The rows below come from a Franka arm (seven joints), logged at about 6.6 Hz.
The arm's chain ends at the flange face. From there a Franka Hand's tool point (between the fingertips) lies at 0.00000 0.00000 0.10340 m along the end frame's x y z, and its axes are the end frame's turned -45 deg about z.
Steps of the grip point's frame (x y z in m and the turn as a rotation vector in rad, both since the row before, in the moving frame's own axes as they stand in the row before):
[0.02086 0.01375 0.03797 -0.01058 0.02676 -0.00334]
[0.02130 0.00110 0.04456 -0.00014 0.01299 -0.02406]
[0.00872 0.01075 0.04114 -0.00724 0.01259 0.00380]
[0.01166 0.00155 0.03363 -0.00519 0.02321 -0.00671]
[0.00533 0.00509 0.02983 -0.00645 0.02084 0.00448]
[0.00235 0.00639 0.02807 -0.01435 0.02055 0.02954]
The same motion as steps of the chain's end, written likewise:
[0.02175 -0.00384 0.03801 0.01144 0.02640 -0.00334]
[0.01489 -0.01333 0.04457 0.00909 0.00928 -0.02406]
[0.01232 0.00182 0.04115 0.00378 0.01402 0.00380]
[0.00727 -0.00582 0.03366 0.01274 0.02008 -0.00671]
[0.00537 0.00088 0.02985 0.01018 0.01930 0.00448]
[0.00362 0.00327 0.02810 0.00438 0.02468 0.02954]

